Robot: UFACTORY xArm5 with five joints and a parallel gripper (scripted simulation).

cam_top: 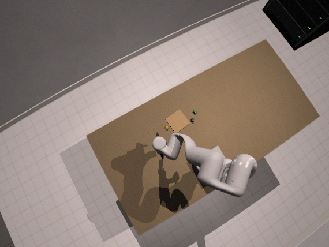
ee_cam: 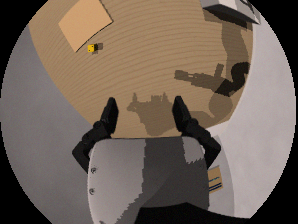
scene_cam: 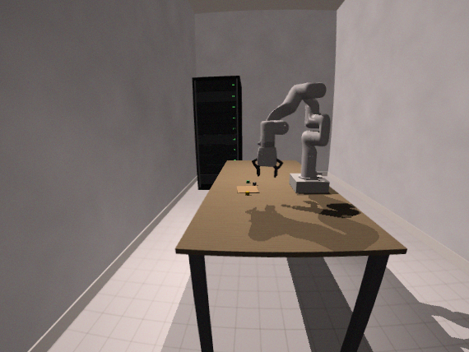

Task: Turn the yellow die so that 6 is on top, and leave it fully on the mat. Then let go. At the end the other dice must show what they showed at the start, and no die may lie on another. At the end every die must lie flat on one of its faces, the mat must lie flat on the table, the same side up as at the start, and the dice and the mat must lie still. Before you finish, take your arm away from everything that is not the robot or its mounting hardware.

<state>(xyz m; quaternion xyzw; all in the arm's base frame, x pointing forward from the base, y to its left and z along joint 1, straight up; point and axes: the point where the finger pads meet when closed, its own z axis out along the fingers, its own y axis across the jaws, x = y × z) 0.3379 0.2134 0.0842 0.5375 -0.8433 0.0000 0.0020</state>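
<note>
My hand is 90 mm short of the yellow die, 130 mm to the left of it and 150 mm above it. From my hand the other things lie so: green die 50 mm ahead, 390 mm to the right, 150 mm below; then black die 10 mm ahead, 330 mm to the right, 150 mm below; then tan mat 80 mm ahead, 230 mm to the right, 160 mm below.
</note>
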